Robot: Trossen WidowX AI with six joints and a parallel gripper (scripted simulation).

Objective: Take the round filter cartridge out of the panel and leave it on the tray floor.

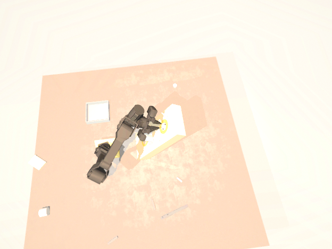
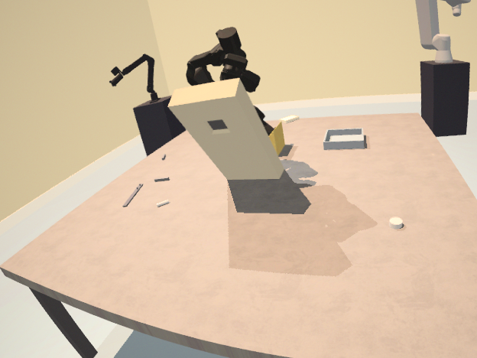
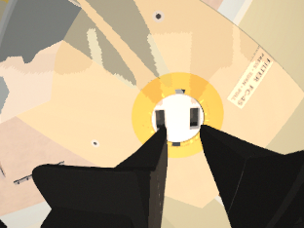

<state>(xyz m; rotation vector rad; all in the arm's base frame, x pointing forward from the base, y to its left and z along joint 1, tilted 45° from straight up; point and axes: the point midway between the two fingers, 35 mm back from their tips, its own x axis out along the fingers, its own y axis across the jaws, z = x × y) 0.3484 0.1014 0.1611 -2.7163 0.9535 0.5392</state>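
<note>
The white round filter cartridge is 30 mm ahead of my gripper tip, 10 mm to the right of it and 20 mm below it. Also, from my gripper tip: sloped service panel: 10 mm behind, 100 mm below; then tray: 360 mm behind, 330 mm to the left, 260 mm below; then white flat piece: 770 mm behind, 80 mm to the left, 270 mm below.
</note>
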